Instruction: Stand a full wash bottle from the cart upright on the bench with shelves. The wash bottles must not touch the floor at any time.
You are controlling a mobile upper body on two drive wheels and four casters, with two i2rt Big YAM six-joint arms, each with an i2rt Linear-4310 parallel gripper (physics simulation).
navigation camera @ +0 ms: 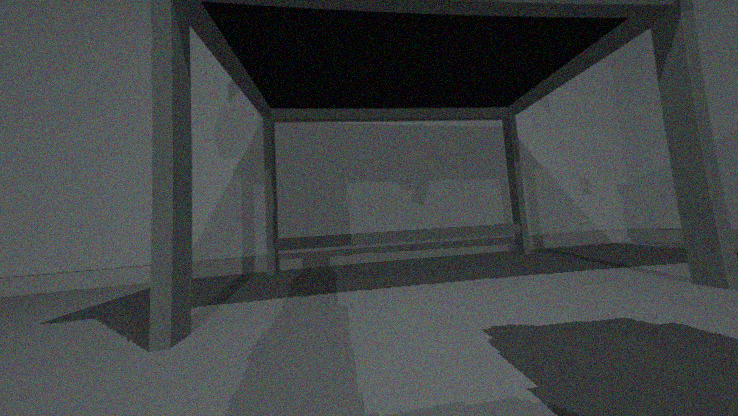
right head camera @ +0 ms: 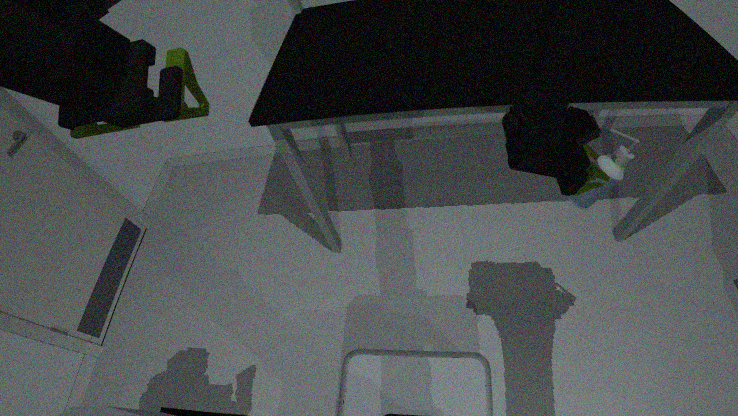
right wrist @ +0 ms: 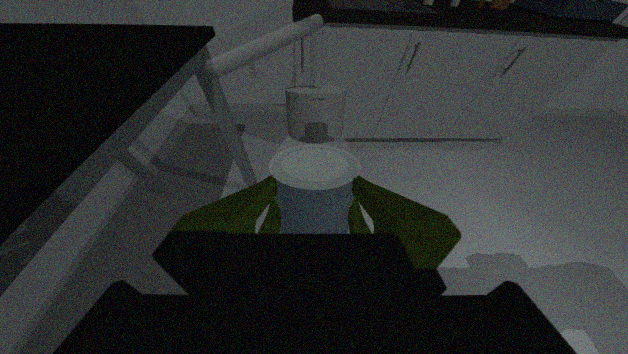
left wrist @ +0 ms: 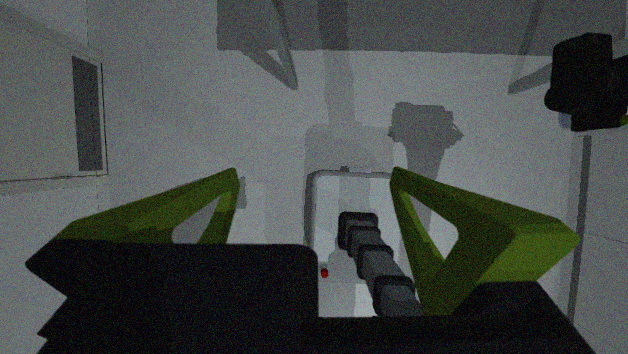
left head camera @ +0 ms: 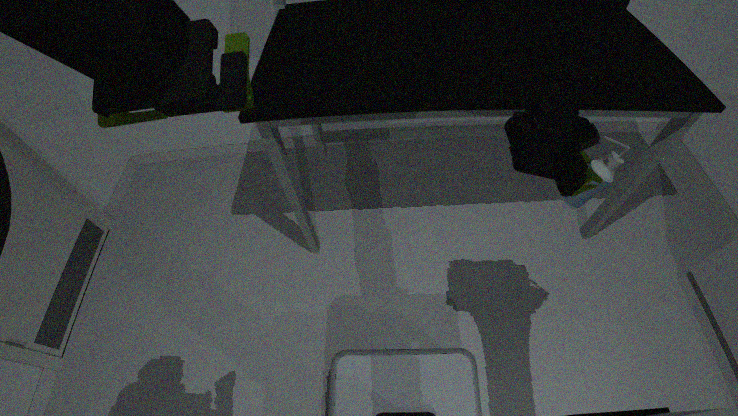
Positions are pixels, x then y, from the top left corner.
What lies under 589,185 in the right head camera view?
The right gripper.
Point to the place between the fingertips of the left gripper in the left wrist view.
314,176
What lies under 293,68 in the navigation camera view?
A bench with shelves.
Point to a bench with shelves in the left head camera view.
At 314,69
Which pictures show the left gripper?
The right head camera view, the left wrist view and the left head camera view only.
